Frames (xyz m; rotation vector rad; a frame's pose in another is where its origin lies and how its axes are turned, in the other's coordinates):
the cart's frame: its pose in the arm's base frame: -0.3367 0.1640 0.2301 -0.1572 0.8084 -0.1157
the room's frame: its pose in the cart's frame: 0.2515 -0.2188 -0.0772 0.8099 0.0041 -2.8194
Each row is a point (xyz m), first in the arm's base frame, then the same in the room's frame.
Working: the arm's base frame: its pose in the room's frame: -0.2414 -0.0701 0.0316 0.3991 0.1402 2.9882

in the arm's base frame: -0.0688 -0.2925 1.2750
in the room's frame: 0.1965 0.3057 1.2075
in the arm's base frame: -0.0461 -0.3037 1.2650
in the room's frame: 0.1733 0.3191 1.2025
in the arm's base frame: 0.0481 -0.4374 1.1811
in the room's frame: 0.0754 0.4575 1.1315
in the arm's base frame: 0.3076 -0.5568 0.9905
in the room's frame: -0.2108 0.5960 1.0017
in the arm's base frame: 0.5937 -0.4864 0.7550
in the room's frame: -0.5552 0.5471 0.8560
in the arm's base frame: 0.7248 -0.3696 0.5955
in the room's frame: -0.7361 0.4373 0.7488
